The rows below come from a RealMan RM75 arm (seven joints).
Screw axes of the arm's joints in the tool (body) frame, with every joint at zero. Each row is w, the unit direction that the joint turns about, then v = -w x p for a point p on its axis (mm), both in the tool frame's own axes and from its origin. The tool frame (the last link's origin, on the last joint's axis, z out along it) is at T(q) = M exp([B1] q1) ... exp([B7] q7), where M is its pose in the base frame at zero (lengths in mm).
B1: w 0 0 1 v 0.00 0.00 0.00
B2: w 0 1 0 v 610.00 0.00 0.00
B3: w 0 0 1 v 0.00 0.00 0.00
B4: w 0 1 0 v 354.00 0.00 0.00
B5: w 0 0 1 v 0.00 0.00 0.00
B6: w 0 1 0 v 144.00 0.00 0.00
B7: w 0 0 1 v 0.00 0.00 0.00
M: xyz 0.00 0.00 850.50 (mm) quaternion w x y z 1 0 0 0
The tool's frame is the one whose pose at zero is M.
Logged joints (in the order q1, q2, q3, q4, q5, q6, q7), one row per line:
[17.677 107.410 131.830 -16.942 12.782 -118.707 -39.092]
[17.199 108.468 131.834 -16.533 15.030 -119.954 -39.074]
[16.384 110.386 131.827 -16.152 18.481 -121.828 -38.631]
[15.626 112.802 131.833 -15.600 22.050 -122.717 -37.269]
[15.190 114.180 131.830 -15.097 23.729 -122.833 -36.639]
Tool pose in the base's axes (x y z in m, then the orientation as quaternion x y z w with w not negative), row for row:
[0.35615 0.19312 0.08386 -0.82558 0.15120 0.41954 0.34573]
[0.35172 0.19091 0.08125 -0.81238 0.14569 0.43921 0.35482]
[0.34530 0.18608 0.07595 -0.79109 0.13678 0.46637 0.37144]
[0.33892 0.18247 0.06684 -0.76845 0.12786 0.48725 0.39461]
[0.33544 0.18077 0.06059 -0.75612 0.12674 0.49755 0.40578]
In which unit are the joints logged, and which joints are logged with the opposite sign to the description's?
The joints are logged in degrees. Opposite sign: q3, q4, q7.
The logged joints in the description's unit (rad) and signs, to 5 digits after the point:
[0.30852 1.87466 -2.30087 0.29569 0.22309 -2.07183 0.68228]
[0.30018 1.89312 -2.30094 0.28856 0.26232 -2.09359 0.68197]
[0.28595 1.92660 -2.30082 0.28191 0.32255 -2.12630 0.67424]
[0.27273 1.96877 -2.30092 0.27227 0.38485 -2.14182 0.65047]
[0.26512 1.99282 -2.30087 0.26349 0.41415 -2.14384 0.63947]

